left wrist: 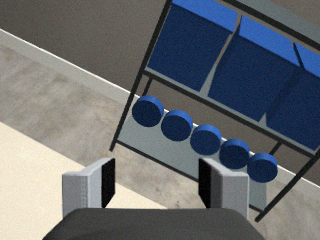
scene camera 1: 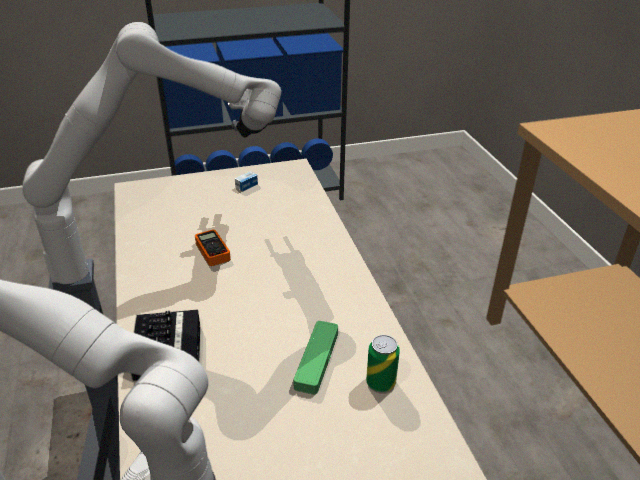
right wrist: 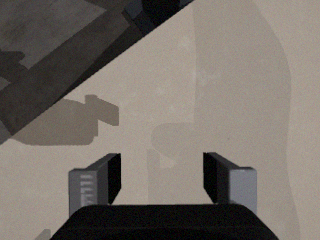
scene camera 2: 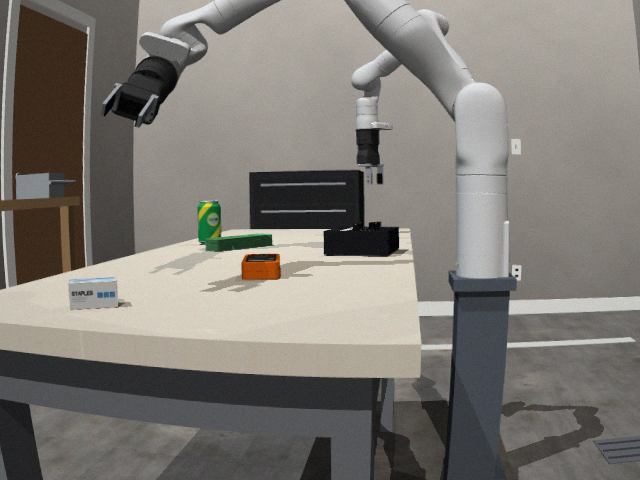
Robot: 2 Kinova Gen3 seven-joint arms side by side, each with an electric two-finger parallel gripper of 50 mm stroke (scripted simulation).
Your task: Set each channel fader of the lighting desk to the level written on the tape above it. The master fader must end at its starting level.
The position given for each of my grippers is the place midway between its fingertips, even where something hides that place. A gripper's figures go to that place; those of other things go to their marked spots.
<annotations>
My left gripper point(scene camera 2: 120, 115): 0.89 m from the lens. My right gripper point(scene camera 2: 374, 184) is 1.99 m from the lens. A green block point(scene camera 2: 227, 243) is 1.52 m from the lens.
</annotations>
